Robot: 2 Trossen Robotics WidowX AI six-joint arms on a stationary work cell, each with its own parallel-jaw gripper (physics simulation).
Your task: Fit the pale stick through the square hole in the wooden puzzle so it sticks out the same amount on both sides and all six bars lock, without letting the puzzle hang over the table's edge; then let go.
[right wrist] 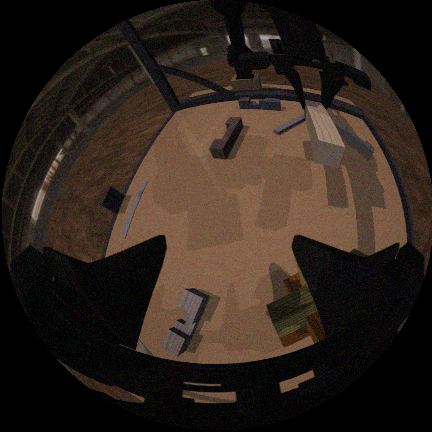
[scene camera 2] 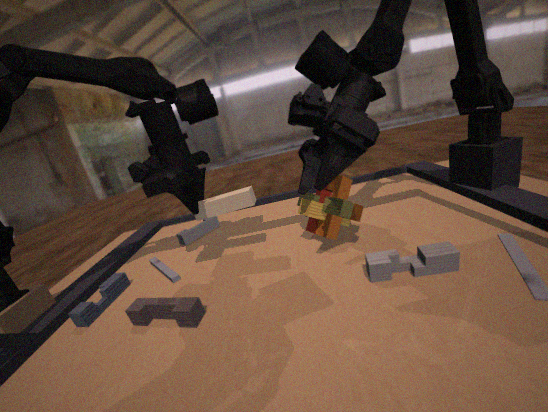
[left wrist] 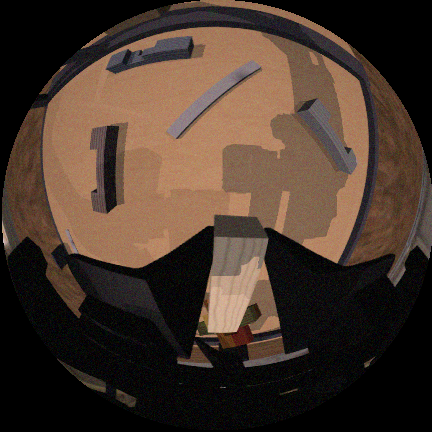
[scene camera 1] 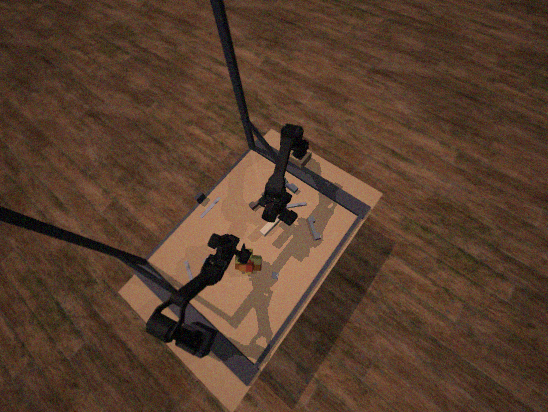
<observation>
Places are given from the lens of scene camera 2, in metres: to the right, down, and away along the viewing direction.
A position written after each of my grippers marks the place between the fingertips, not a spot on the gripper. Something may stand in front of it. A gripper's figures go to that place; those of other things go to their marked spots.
my left gripper (scene camera 2: 199,210): -0.15, 0.01, 0.47
my right gripper (scene camera 2: 308,192): 0.05, -0.02, 0.36
</observation>
